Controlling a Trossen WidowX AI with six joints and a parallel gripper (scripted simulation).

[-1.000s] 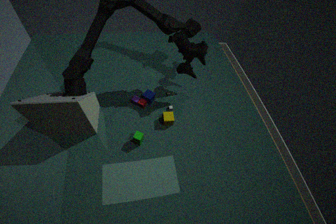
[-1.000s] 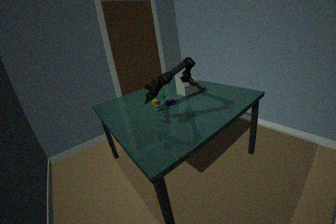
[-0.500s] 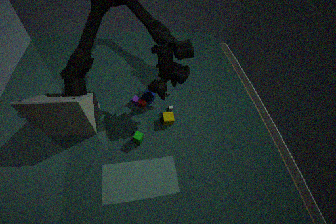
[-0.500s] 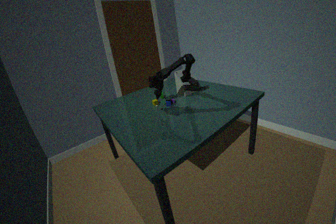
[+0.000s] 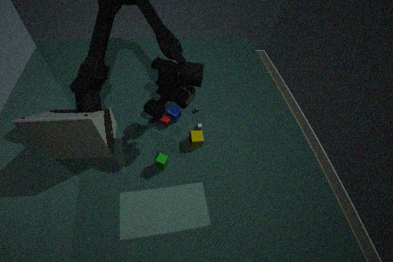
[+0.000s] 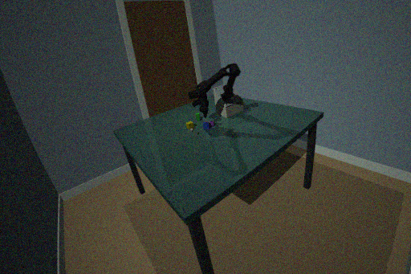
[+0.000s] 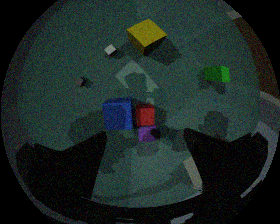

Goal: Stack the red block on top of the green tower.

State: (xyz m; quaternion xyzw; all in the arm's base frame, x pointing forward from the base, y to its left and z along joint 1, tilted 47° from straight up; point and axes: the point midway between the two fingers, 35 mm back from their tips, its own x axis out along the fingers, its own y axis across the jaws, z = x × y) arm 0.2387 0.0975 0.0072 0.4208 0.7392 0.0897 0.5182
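Right now the red block is 80 mm below my gripper tip. The rest, counted from my gripper tip: blue block 20 mm ahead, 30 mm to the left, 70 mm below; then purple block 30 mm behind, 10 mm to the left, 70 mm below.
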